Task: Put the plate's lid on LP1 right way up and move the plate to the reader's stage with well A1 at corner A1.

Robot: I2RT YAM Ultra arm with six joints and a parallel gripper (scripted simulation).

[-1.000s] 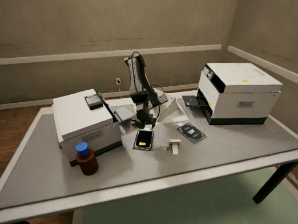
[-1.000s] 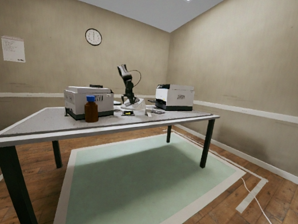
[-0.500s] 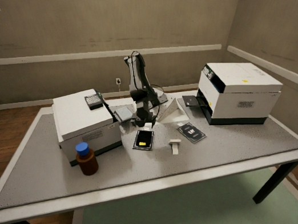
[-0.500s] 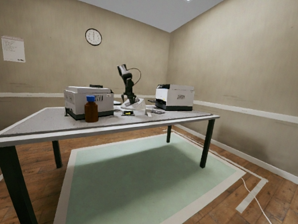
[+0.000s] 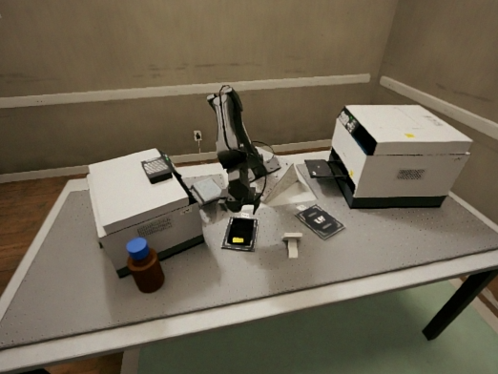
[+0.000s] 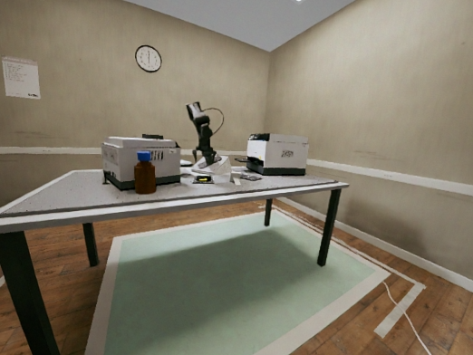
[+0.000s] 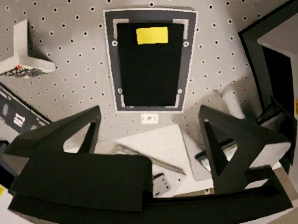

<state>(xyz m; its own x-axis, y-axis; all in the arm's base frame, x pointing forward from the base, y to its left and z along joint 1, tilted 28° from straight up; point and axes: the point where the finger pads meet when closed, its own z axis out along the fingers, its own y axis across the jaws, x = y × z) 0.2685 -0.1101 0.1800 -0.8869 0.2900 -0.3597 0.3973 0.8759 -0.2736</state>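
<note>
The clear well plate is 200 mm behind my hand, 80 mm to the right of it and 30 mm below it. Round my hand: lid (100 mm below); then brown capped bottle (340 mm to the right, 120 mm ahead); then LP1 pad (110 mm below).
</note>
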